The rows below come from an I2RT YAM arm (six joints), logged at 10 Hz.
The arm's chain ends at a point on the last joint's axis. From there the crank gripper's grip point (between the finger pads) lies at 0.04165 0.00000 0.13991 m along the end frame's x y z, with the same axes.
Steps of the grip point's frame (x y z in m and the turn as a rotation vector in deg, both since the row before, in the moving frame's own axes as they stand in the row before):
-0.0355, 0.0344, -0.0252, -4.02, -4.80, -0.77
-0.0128, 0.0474, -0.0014, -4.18, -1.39, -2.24
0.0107, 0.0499, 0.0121, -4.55, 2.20, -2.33
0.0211, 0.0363, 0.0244, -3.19, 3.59, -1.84
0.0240, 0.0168, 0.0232, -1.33, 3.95, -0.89
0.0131, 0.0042, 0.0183, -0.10, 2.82, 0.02
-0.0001, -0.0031, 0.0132, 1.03, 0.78, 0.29
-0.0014, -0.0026, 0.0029, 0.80, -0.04, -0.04
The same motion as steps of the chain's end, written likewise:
-0.0237, 0.0250, -0.0279, -4.02, -4.80, -0.77
-0.0096, 0.0387, -0.0021, -4.18, -1.39, -2.24
0.0052, 0.0407, 0.0142, -4.55, 2.20, -2.33
0.0123, 0.0301, 0.0275, -3.19, 3.59, -1.84
0.0144, 0.0143, 0.0264, -1.33, 3.95, -0.89
0.0063, 0.0039, 0.0205, -0.10, 2.82, 0.02
-0.0020, -0.0008, 0.0138, 1.03, 0.78, 0.29
-0.0013, -0.0006, 0.0029, 0.80, -0.04, -0.04

